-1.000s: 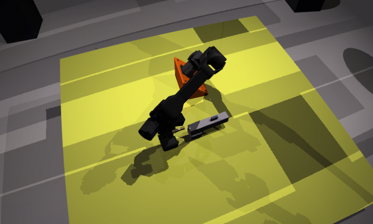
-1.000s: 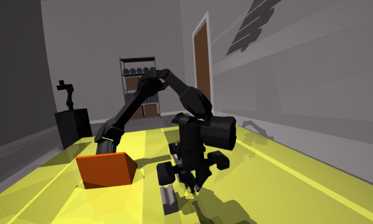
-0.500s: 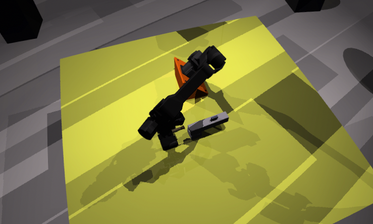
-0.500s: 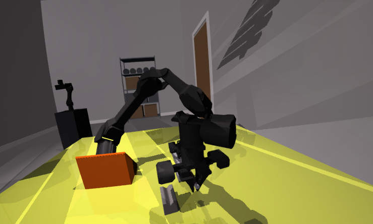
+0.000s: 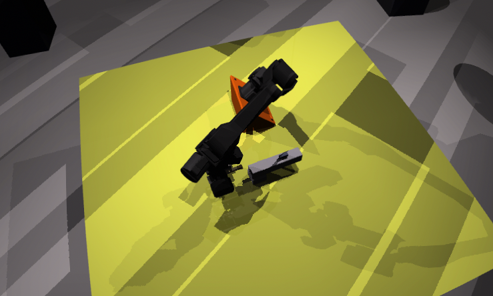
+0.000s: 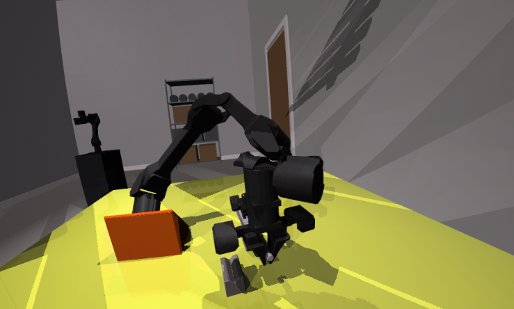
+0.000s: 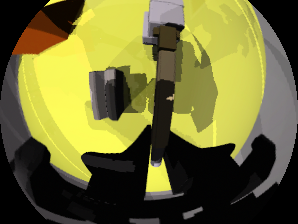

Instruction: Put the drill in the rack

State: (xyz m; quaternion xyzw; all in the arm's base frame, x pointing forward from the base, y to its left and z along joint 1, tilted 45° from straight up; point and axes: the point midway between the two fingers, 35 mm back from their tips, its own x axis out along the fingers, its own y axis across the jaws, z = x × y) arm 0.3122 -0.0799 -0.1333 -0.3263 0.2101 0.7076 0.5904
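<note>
Right now my gripper tip is 40 mm to the right of the drill, 30 mm below it and 10 mm past it. Also, from my gripper tip: dark key 230 mm to the left, 40 mm behind; then grey v-grooved rack 70 mm behind, 40 mm below, 20 mm to the left; then grey housing block 200 mm to the left, 40 mm behind, 10 mm below.
</note>
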